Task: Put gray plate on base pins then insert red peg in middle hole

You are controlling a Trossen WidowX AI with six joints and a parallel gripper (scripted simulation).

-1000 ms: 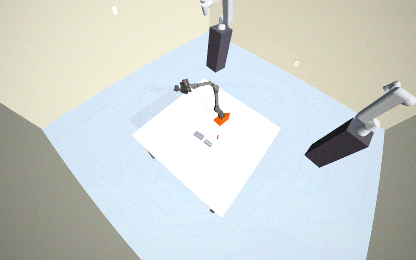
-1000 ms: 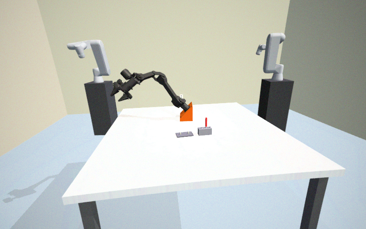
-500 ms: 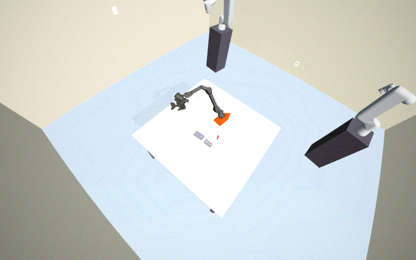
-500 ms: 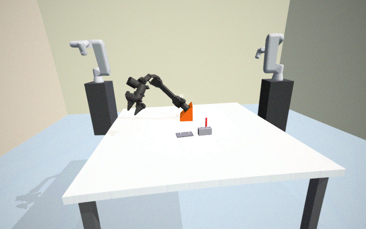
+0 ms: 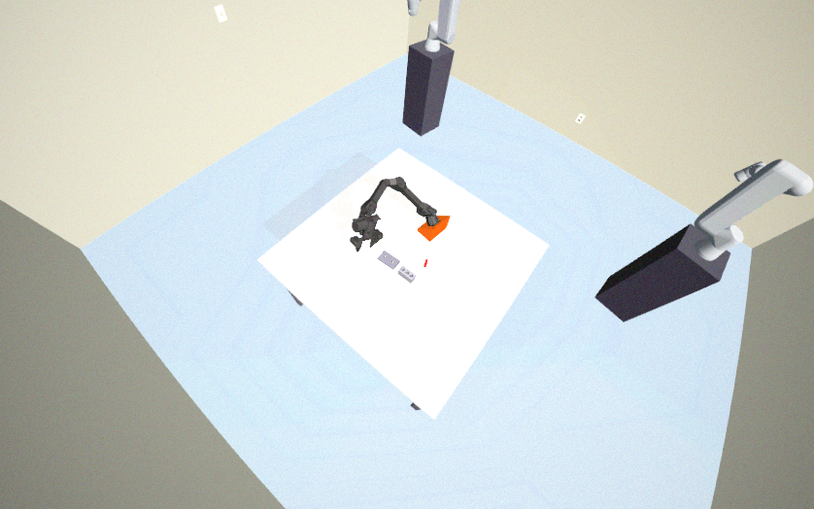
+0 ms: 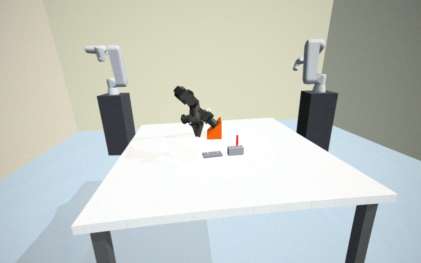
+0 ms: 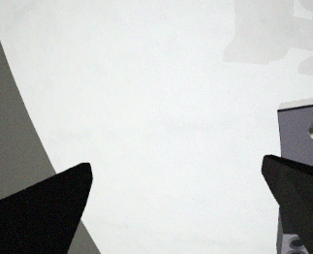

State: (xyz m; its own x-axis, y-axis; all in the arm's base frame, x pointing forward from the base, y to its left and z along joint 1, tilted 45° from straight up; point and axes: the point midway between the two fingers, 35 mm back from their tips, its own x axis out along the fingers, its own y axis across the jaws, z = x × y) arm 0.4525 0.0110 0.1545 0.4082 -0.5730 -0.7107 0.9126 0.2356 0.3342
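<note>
Now: the gray plate 130 mm behind my gripper tip, 220 mm to the left of it and 130 mm below it. The rest, counted from my gripper tip: red peg: 260 mm behind, 250 mm to the left, 130 mm below; gray base: 120 mm behind, 70 mm to the left, 160 mm below.
</note>
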